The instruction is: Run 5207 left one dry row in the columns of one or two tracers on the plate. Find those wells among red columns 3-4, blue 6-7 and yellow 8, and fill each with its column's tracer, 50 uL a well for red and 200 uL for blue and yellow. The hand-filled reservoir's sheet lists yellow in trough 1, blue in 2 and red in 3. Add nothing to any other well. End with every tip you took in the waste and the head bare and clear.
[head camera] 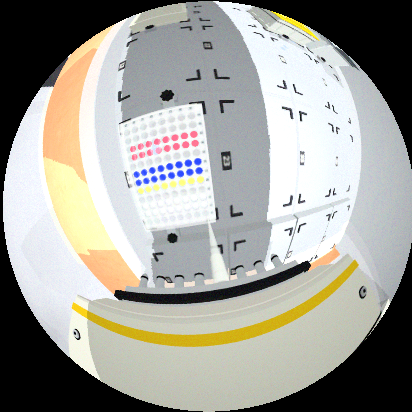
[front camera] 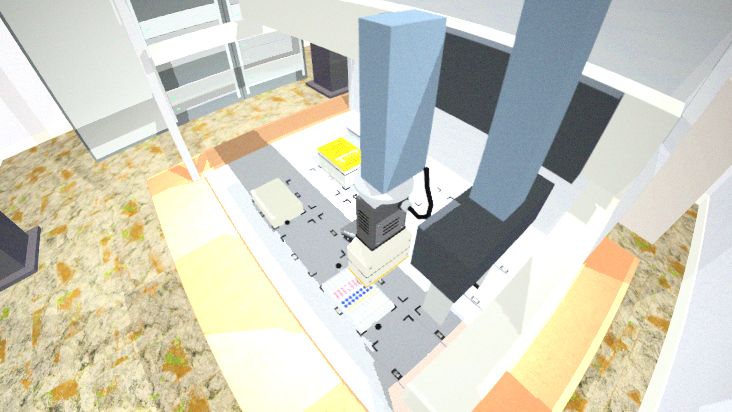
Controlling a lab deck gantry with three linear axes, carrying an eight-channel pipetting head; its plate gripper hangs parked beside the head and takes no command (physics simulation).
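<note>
The plate [front camera: 381,307] [head camera: 175,220] has red, blue and yellow columns. In the head view, both blue columns [head camera: 170,171] and the yellow column [head camera: 173,183] show colour in eight wells each. Red columns [head camera: 174,137] show colour too, with a paler, blurred spot near the fourth well from the left. The pipetting head [front camera: 380,258] [head camera: 200,325] is beside the plate and carries one pale tip [head camera: 218,260]; its contents cannot be told. The other nozzles are bare. The parked gripper's dark block [front camera: 476,240] hangs beside the head. One pale finger [front camera: 438,302] shows; the finger gap is hidden.
The beige reservoir [front camera: 276,201] [head camera: 160,16] stands at the deck's far left; its troughs cannot be read. The yellow-topped tip rack [front camera: 338,152] [head camera: 299,25] stands behind it to the right. The blue vertical column [front camera: 396,102] hides part of the deck beyond the rack.
</note>
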